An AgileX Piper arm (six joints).
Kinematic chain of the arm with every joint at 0, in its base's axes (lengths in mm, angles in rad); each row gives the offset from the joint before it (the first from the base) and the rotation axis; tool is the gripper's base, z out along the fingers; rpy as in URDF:
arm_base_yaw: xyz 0 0 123 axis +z
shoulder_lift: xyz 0 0 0 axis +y
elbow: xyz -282.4 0 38.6 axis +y
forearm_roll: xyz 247.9 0 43.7 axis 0.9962 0 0.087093
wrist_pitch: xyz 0 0 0 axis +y
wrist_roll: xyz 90.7 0 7.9 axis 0.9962 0 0.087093
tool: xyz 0 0 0 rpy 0 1.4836 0
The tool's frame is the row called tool.
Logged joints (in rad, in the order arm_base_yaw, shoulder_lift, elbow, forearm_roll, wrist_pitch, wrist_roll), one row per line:
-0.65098 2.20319 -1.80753 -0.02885 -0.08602 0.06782
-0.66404 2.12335 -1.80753 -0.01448 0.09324 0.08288
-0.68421 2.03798 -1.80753 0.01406 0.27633 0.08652
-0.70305 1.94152 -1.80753 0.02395 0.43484 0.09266
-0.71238 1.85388 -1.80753 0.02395 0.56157 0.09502
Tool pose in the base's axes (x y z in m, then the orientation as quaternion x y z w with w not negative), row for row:
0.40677 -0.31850 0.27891 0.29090 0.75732 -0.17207 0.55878
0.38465 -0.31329 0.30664 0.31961 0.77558 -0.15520 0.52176
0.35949 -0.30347 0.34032 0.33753 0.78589 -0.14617 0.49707
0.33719 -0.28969 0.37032 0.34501 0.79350 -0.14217 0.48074
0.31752 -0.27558 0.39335 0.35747 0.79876 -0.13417 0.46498
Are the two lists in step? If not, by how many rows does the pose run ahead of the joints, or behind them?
The pose runs 1 row ahead of the joints: the pose in row i belongs to the joints in row i + 1.
